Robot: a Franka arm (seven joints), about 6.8 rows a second.
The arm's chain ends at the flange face. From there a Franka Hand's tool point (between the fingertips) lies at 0.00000 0.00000 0.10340 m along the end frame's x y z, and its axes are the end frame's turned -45 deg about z.
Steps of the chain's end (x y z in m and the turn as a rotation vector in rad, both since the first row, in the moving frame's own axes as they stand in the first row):
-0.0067, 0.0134, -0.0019, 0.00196, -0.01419, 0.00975
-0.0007, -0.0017, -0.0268, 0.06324, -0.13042, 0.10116
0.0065, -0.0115, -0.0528, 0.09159, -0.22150, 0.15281
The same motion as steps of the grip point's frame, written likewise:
-0.0151, 0.0036, -0.0019, 0.01142, -0.00865, 0.00975
-0.0035, -0.0160, -0.0279, 0.13694, -0.04750, 0.10116
0.0051, -0.0268, -0.0558, 0.22139, -0.09186, 0.15281

